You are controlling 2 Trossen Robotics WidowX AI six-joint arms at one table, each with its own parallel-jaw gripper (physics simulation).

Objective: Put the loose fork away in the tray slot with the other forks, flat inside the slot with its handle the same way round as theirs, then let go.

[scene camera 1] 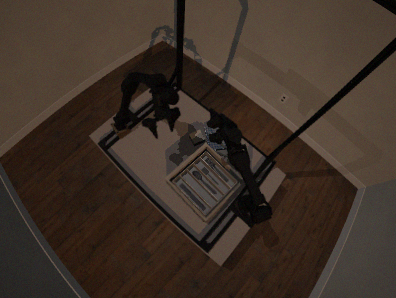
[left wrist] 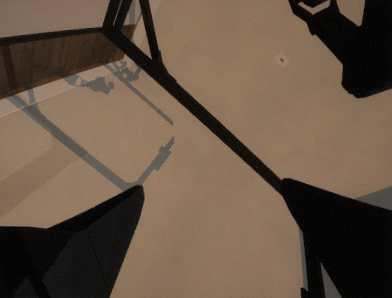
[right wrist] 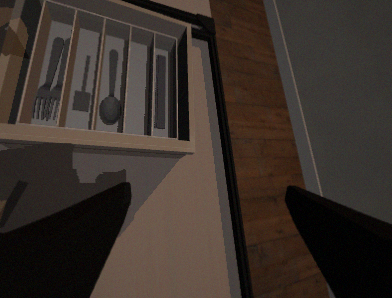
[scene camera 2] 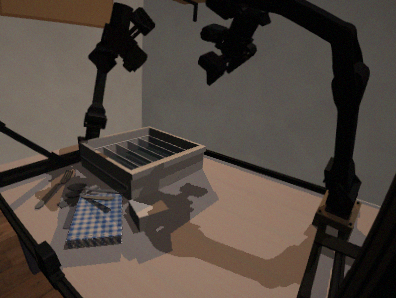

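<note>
A loose fork (scene camera 2: 52,192) lies on the table left of the tray in scene camera 2, tines toward the back. It is not discernible in scene camera 1. The wooden tray (scene camera 1: 188,200) (scene camera 2: 170,162) (right wrist: 100,140) has several slots. In the right wrist view, forks (right wrist: 54,65) lie in its leftmost visible slot, handles toward the top and tines toward the bottom. My left gripper (scene camera 1: 209,126) (scene camera 2: 140,40) (left wrist: 212,188) is open and empty, raised high and facing the wall. My right gripper (scene camera 1: 166,132) (scene camera 2: 219,75) (right wrist: 209,191) is open and empty, high above the table.
A blue checked cloth (scene camera 2: 96,220) lies in front of the tray, with spoons (scene camera 2: 76,187) and other cutlery at its back edge. A small block (scene camera 2: 142,218) stands beside it. Other tray slots hold a spatula-like piece (right wrist: 82,100), a spoon (right wrist: 110,108) and a long flat piece (right wrist: 160,90).
</note>
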